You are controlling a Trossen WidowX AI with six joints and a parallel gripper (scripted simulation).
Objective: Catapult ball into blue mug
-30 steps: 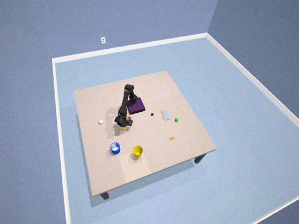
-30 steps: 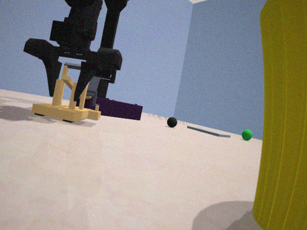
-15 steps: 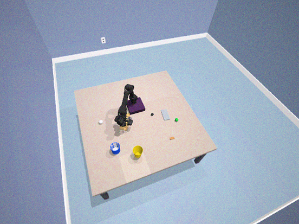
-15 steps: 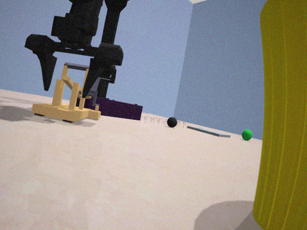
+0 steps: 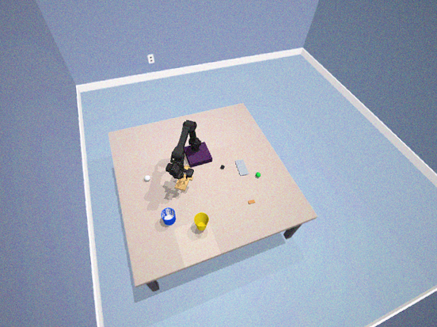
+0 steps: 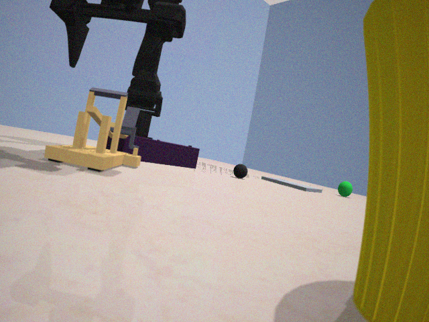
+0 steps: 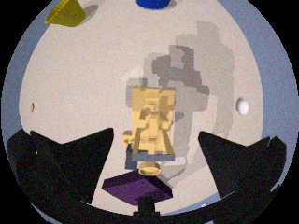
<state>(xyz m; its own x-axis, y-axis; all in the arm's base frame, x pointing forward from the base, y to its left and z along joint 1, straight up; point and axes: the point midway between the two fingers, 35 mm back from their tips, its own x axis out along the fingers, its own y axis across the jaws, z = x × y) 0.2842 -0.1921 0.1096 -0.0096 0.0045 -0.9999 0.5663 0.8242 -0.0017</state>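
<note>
The small black ball lies 35 cm to the left of my gripper tip, 11 cm below it and 6 cm behind it. From my gripper tip the other things lie so: white ball 23 cm to the right, 13 cm behind, 10 cm below; then wooden catapult 7 cm below, 6 cm to the left, 6 cm behind; then blue mug 24 cm ahead, 15 cm to the right, 10 cm below.
</note>
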